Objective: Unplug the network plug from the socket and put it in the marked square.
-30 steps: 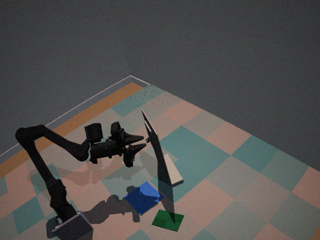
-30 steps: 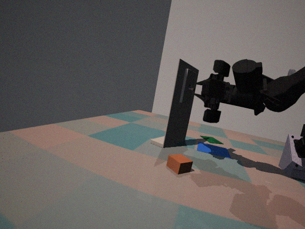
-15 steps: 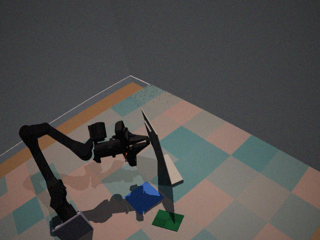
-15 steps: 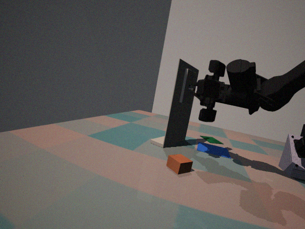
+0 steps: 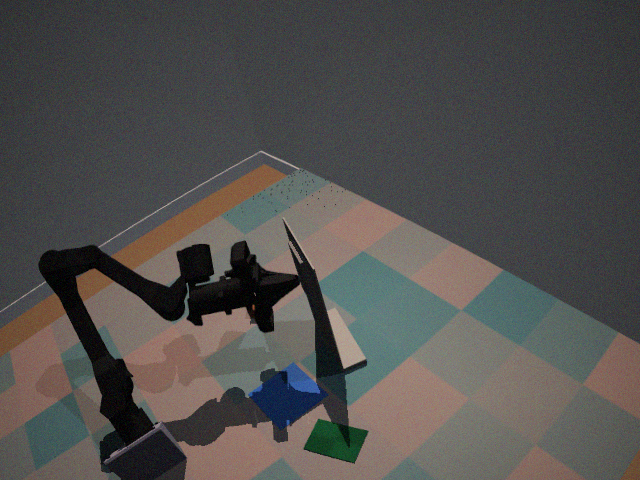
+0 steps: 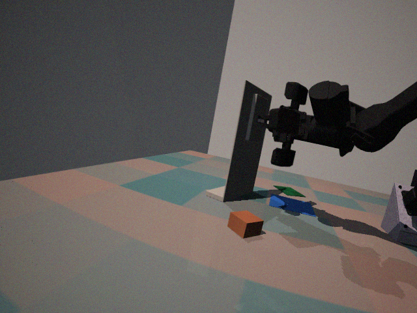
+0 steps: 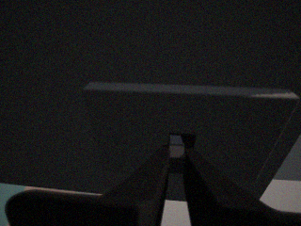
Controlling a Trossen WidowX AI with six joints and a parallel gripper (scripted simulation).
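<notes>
My gripper tip is now 10 mm short of the grey network plug. Round my gripper tip: orange block (10 mm behind, 200 mm to the left, 190 mm below); upright panel (20 mm ahead, 10 mm to the right, 80 mm below); blue marked square (130 mm behind, 30 mm to the right, 200 mm below).
</notes>
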